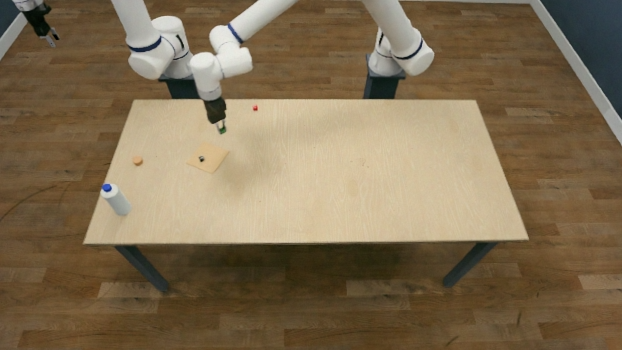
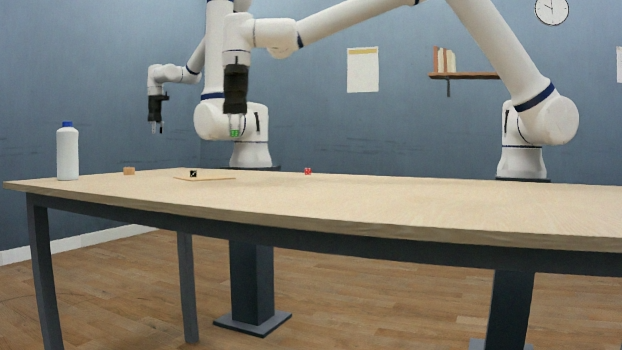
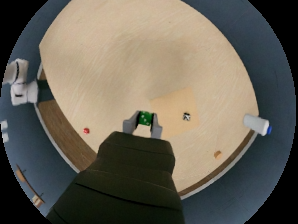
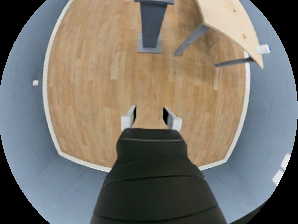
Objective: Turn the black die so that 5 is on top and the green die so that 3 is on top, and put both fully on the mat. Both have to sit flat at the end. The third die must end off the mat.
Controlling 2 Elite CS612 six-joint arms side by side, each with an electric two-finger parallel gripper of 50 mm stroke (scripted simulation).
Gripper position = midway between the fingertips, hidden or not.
Note:
I see my left gripper (image 2: 233,136), my right gripper (image 4: 149,111), a tan mat (image 3: 169,107) and a white bottle (image 2: 67,137).
My left gripper shows as well in image 3 (image 3: 146,117).

